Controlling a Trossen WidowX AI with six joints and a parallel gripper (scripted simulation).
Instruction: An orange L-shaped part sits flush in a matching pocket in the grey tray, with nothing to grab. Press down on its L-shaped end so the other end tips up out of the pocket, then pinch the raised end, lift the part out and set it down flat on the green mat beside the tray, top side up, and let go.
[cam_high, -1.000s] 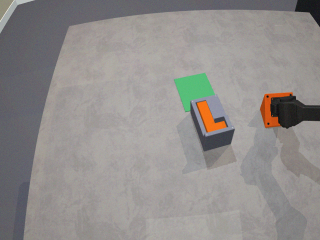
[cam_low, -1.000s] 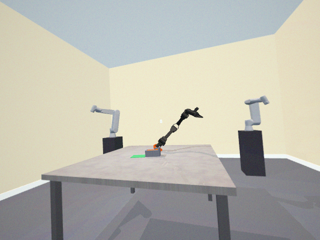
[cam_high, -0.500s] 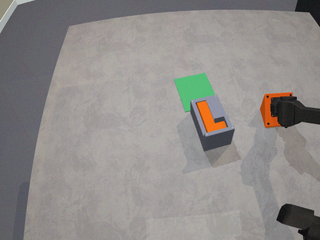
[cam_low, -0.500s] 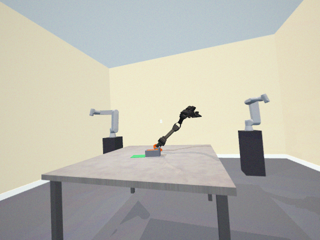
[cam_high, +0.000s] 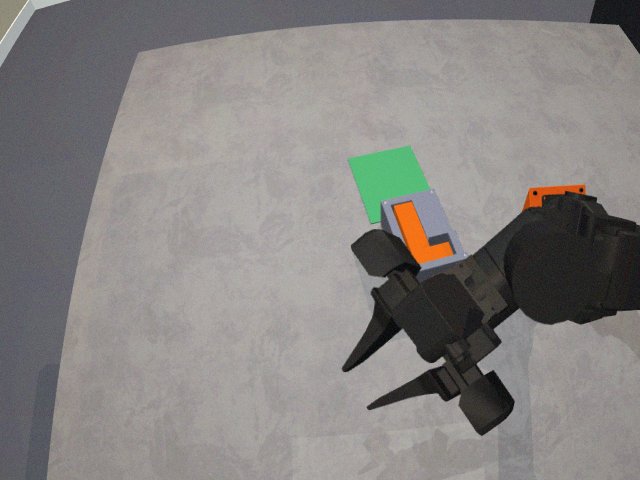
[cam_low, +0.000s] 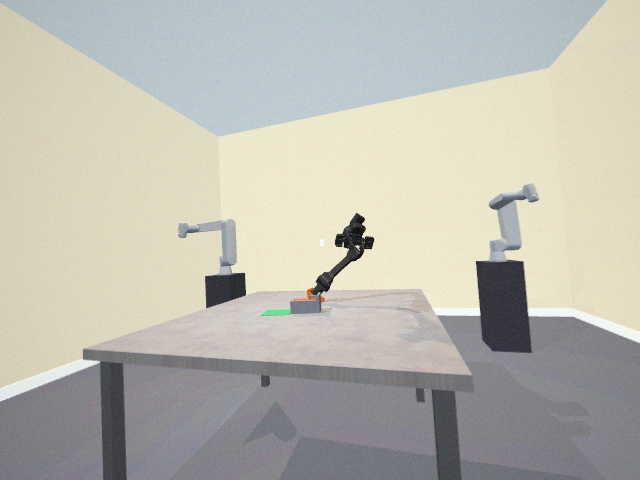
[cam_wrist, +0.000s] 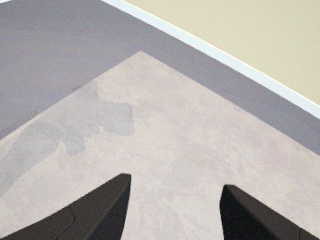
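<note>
The orange L-shaped part is 12 cm behind my gripper tip, 30 cm to the right of it and 26 cm below it. Also, from my gripper tip: green mat (8 cm behind, 47 cm to the right, 32 cm below).
</note>
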